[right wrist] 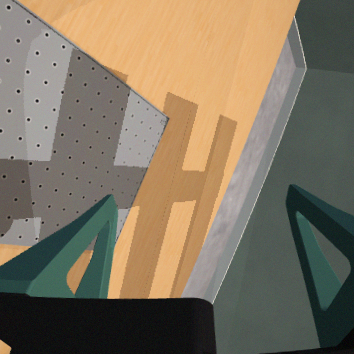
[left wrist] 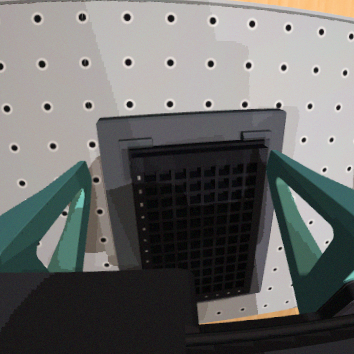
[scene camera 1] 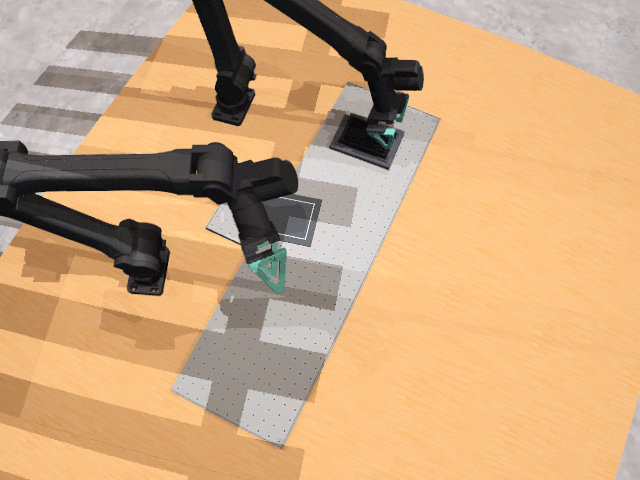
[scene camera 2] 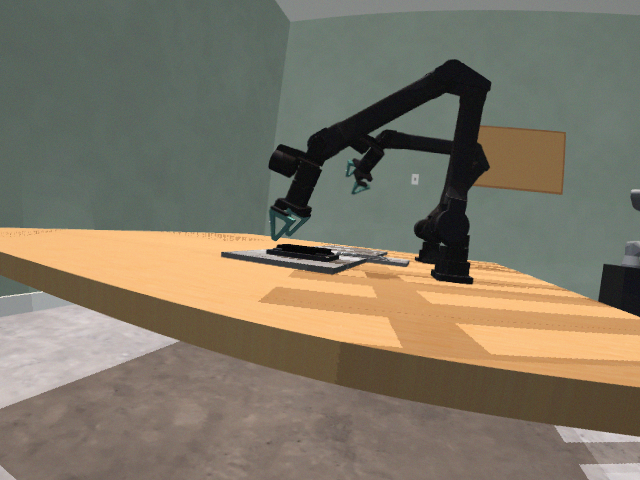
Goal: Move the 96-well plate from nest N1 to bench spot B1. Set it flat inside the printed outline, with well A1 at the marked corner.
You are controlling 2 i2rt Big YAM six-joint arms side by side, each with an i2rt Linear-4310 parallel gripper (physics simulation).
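Frame: origin at the left arm's base, x back, y right, z up, level; millimetres.
Seen in the pictures: left gripper, between the fingertips: (left wrist: 178,163) (scene camera 1: 393,135) (scene camera 2: 280,237); right gripper, between the fingertips: (right wrist: 200,197) (scene camera 1: 276,283) (scene camera 2: 349,185); left arm's base, origin of its link: (scene camera 1: 233,105) (scene camera 2: 450,279); right arm's base, origin of its link: (scene camera 1: 149,271) (scene camera 2: 429,262).
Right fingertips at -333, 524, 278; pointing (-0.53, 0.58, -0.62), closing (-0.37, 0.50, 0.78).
Observation:
Offsets run from my right fingertips to a thing's top centre, as dx, dy, dz. "*": to the spot under its first point. Level surfaces: height alone.
The black 96-well plate {-44, -515, -239} (scene camera 1: 356,133) (scene camera 2: 302,249) (left wrist: 200,215) sits flat in the dark grey nest {-44, -515, -248} (scene camera 1: 393,156) (left wrist: 190,128). White marks run along its left edge in the left wrist view; well A1 cannot be made out. My left gripper (scene camera 1: 393,133) (scene camera 2: 282,237) (left wrist: 178,163) is open, a little above the plate, with one finger on each side. The printed white outline {* +23, -251, -264} (scene camera 1: 310,221) lies on a dark pad {* +19, -286, -263} (scene camera 1: 316,209), partly hidden by my right arm; its marked corner cannot be made out. My right gripper (scene camera 1: 279,270) (scene camera 2: 351,184) (right wrist: 200,197) is open and empty, high above the board.
The perforated grey board {dz -265} (scene camera 1: 361,242) (left wrist: 150,40) (right wrist: 37,100) lies on the wooden table {dz -278} (scene camera 1: 491,258) (scene camera 2: 155,279) (right wrist: 225,50) and bears the nest. My right arm reaches over the pad in scene camera 1. The table's edge shows beyond the board in the right wrist view.

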